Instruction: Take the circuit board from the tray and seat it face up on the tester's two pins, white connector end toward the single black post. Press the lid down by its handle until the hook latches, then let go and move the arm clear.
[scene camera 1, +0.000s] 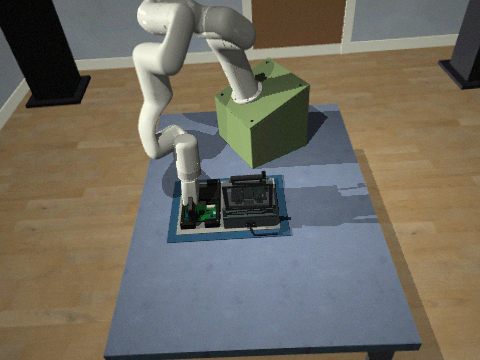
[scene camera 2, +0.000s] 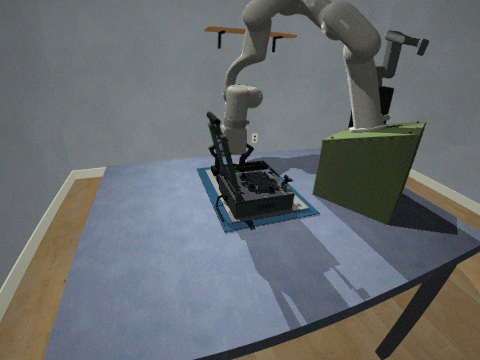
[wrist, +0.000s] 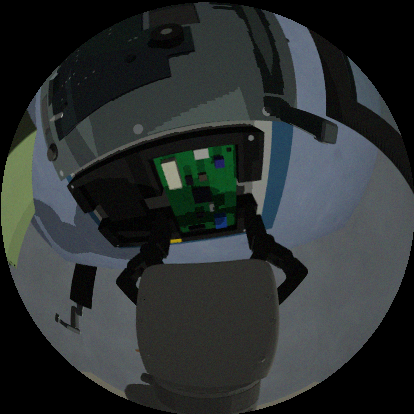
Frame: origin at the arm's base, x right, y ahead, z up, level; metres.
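Where they show: gripper, fingertip midpoint: (scene camera 1: 194, 210) (wrist: 205, 216); arm's base, link origin: (scene camera 1: 247, 92) (scene camera 2: 368, 129).
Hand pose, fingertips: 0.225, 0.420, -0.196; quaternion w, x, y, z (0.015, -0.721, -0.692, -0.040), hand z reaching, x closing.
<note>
Each offset is from my fingertips to the centre of the thing, as dx, dy, dz. "*": to the spot under its first point. Level surfaces: height alone.
The green circuit board @(-0.018, +0.001, -0.008) (scene camera 1: 204, 216) (wrist: 198, 187) lies face up in the black tray @(* +0.027, +0.058, -0.006) (scene camera 1: 186, 225) (wrist: 252, 157). Its long white connector is on the robot-base side in the wrist view. My gripper (scene camera 1: 192, 213) (scene camera 2: 230, 166) (wrist: 205, 216) is open and low over the tray, with one finger at each side of the board's end and nothing held. The dark grey tester (scene camera 1: 251, 220) (scene camera 2: 265, 205) (wrist: 200, 95) stands beside the tray. Its lid @(-0.186, +0.091, +0.134) (scene camera 2: 222, 150) is raised steeply, with the black handle @(-0.185, +0.114, +0.237) (scene camera 1: 245, 179) (scene camera 2: 213, 118) at its top. The pins are too small to tell apart.
Tray and tester stand on a blue-edged mat @(dz -0.029) (scene camera 1: 172, 237) (scene camera 2: 229, 227) on the blue table @(dz -0.031) (scene camera 1: 260, 295) (scene camera 2: 150, 260). The green robot base block (scene camera 1: 280, 127) (scene camera 2: 362, 175) stands behind them. The raised lid rises close beside my wrist in the second scene view.
</note>
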